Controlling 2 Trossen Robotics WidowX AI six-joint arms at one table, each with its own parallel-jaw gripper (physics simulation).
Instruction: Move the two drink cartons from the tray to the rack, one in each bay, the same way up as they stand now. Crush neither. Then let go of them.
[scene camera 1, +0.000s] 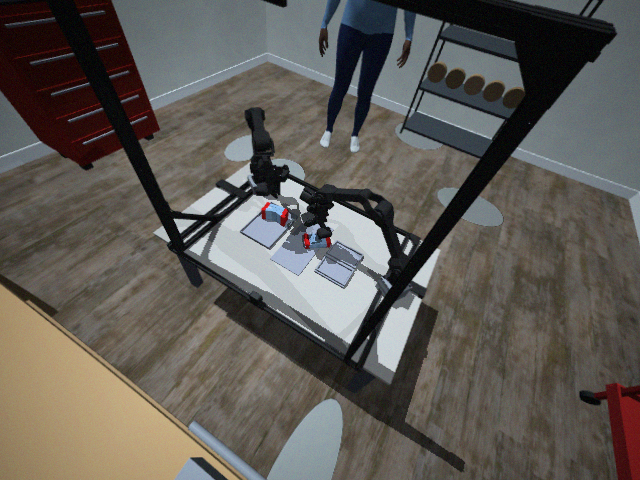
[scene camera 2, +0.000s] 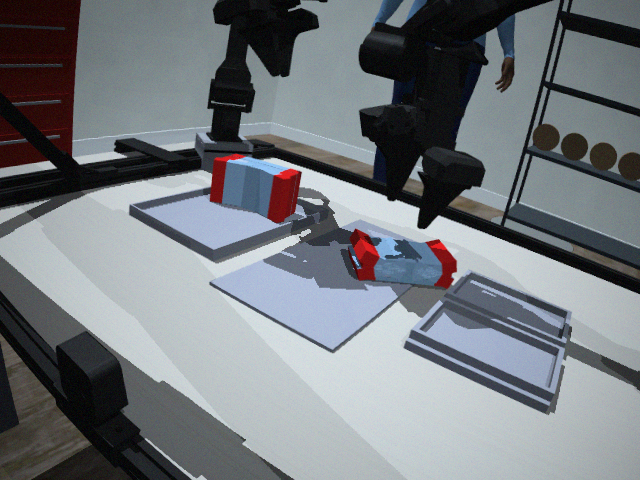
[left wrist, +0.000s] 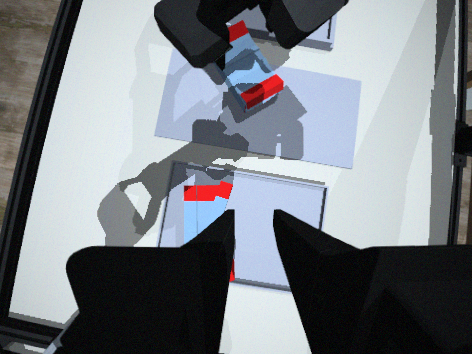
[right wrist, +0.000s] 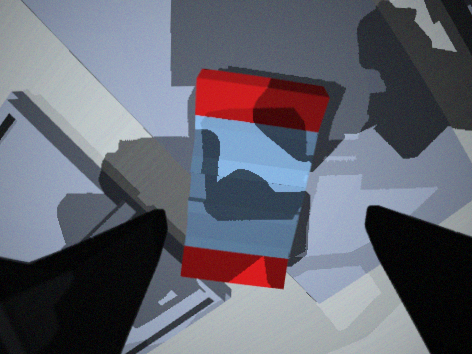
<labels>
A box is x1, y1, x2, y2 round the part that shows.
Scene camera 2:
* my left gripper: [213, 0, 327, 76]
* my right gripper: [359, 86, 485, 228]
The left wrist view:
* my left gripper: [53, 209, 471, 353]
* my right gripper: [154, 0, 348, 70]
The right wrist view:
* my right gripper: [0, 205, 471, 353]
</labels>
